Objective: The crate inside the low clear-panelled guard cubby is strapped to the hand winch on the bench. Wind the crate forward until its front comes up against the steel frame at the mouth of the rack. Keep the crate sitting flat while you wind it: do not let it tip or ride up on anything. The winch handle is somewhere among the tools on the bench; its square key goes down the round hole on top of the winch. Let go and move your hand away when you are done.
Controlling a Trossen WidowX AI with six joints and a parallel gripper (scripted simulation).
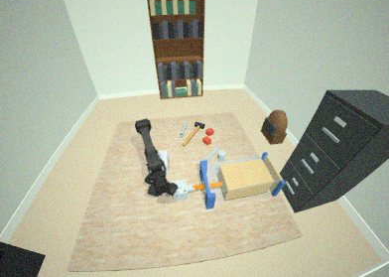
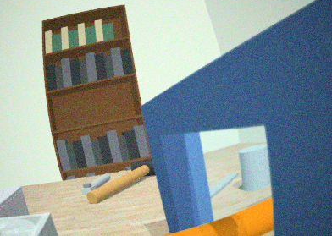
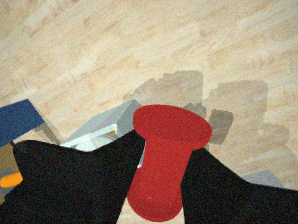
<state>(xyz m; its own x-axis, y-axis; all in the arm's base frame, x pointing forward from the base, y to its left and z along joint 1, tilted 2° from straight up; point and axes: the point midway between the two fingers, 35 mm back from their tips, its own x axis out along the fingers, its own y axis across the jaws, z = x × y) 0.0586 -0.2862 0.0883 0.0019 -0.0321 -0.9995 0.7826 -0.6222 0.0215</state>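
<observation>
Right now the red grip is 2 cm above my gripper tip. The rest, counted from my gripper tip: blue frame (26 cm ahead, 1 cm to the left, 1 cm below); then grey winch (8 cm ahead, 2 cm to the left, 8 cm below); then winch handle (4 cm ahead, 1 cm to the left, 1 cm below).
</observation>
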